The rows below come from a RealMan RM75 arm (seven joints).
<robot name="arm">
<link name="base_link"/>
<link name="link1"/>
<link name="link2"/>
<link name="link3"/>
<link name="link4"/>
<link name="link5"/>
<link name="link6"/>
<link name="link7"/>
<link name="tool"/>
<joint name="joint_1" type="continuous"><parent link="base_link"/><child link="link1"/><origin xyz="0 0 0.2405"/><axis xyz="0 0 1"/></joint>
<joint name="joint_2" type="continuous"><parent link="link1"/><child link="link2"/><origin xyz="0 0 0" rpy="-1.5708 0 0"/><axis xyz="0 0 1"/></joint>
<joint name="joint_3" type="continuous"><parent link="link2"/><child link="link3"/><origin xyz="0 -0.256 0" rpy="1.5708 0 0"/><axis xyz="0 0 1"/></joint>
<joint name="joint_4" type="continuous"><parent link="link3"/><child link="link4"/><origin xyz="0 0 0" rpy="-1.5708 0 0"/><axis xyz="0 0 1"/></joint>
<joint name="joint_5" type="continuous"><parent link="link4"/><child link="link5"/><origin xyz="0 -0.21 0" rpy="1.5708 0 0"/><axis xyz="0 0 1"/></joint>
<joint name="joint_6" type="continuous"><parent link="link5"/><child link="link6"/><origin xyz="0 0 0" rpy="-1.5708 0 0"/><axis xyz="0 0 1"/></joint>
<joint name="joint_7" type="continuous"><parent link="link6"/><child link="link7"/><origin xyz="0 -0.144 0" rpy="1.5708 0 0"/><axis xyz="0 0 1"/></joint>
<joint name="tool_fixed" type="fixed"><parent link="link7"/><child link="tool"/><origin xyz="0 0 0"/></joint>
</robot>
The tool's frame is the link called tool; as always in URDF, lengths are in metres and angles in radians. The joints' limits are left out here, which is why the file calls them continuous.
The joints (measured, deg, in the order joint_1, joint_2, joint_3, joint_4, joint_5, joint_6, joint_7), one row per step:
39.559, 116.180, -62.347, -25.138, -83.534, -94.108, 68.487
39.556, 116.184, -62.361, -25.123, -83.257, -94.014, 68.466
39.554, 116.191, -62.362, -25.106, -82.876, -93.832, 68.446
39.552, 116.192, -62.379, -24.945, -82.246, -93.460, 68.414
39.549, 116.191, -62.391, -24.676, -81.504, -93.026, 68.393
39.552, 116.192, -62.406, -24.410, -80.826, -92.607, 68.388
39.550, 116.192, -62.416, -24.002, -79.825, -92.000, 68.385
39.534, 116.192, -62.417, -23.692, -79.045, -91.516, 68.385
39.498, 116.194, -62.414, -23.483, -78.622, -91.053, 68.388
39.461, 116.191, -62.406, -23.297, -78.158, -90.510, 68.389
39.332, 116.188, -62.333, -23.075, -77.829, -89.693, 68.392
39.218, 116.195, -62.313, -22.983, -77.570, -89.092, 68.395
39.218, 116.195, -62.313, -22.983, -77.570, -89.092, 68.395
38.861, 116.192, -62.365, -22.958, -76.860, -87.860, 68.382
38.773, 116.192, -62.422, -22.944, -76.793, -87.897, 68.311
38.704, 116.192, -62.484, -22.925, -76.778, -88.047, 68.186
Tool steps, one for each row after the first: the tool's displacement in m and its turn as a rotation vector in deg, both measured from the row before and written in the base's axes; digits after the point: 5 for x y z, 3 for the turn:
-0.00027, 0.00047, 0.00030, 0.175, 0.189, -0.117
-0.00034, 0.00080, 0.00042, 0.278, 0.246, -0.205
-0.00012, 0.00129, 0.00042, 0.416, 0.370, -0.487
0.00009, 0.00142, 0.00038, 0.433, 0.449, -0.655
0.00014, 0.00132, 0.00028, 0.380, 0.401, -0.637
0.00034, 0.00191, 0.00045, 0.547, 0.601, -0.969
0.00039, 0.00149, 0.00039, 0.437, 0.462, -0.782
0.00073, 0.00110, 0.00000, 0.315, 0.160, -0.631
0.00076, 0.00137, 0.00012, 0.395, 0.151, -0.684
0.00196, 0.00156, -0.00019, 0.489, -0.058, -0.999
0.00134, 0.00112, -0.00009, 0.378, -0.050, -0.689
0.00000, 0.00000, 0.00000, 0.000, 0.000, 0.000
0.00298, 0.00223, 0.00041, 0.910, -0.044, -1.403
0.00045, -0.00039, -0.00004, 0.017, 0.025, -0.017
0.00026, -0.00065, -0.00009, -0.032, 0.021, 0.130

